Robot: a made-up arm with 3 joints. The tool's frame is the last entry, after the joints.
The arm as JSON. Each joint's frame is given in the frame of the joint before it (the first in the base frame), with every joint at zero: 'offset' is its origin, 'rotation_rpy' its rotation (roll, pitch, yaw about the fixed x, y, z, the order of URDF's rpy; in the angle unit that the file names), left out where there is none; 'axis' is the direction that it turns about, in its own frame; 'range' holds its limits. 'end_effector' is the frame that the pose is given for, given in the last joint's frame.
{
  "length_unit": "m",
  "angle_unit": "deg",
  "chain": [
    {
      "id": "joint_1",
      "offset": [
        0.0,
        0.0,
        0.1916
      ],
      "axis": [
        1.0,
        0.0,
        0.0
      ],
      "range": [
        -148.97,
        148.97
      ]
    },
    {
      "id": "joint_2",
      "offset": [
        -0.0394,
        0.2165,
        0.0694
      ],
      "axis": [
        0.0,
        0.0,
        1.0
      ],
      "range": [
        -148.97,
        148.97
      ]
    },
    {
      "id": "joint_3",
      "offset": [
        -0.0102,
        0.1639,
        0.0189
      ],
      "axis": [
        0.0,
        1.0,
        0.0
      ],
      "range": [
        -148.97,
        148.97
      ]
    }
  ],
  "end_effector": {
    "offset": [
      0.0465,
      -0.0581,
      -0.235
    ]
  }
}
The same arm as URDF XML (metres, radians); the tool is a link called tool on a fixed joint. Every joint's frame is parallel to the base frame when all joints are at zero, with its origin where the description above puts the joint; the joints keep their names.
<robot name="arm">
  <joint name="tool_fixed" type="fixed">
    <parent link="link3"/>
    <child link="tool"/>
    <origin xyz="0.0465 -0.0581 -0.235" rpy="0 0 0"/>
  </joint>
  <joint name="joint_3" type="revolute">
    <parent link="link2"/>
    <child link="link3"/>
    <origin xyz="-0.0102 0.1639 0.0189" rpy="0 0 0"/>
    <axis xyz="0 1 0"/>
    <limit lower="-2.6" upper="2.6"/>
  </joint>
  <joint name="joint_2" type="revolute">
    <parent link="link1"/>
    <child link="link2"/>
    <origin xyz="-0.0394 0.2165 0.0694" rpy="0 0 0"/>
    <axis xyz="0 0 1"/>
    <limit lower="-2.6" upper="2.6"/>
  </joint>
  <joint name="joint_1" type="revolute">
    <parent link="base"/>
    <child link="link1"/>
    <origin xyz="0 0 0.1916" rpy="0 0 0"/>
    <axis xyz="1 0 0"/>
    <limit lower="-2.6" upper="2.6"/>
  </joint>
  <link name="base"/>
  <link name="link1"/>
  <link name="link2"/>
  <link name="link3"/>
  <link name="tool"/>
</robot>

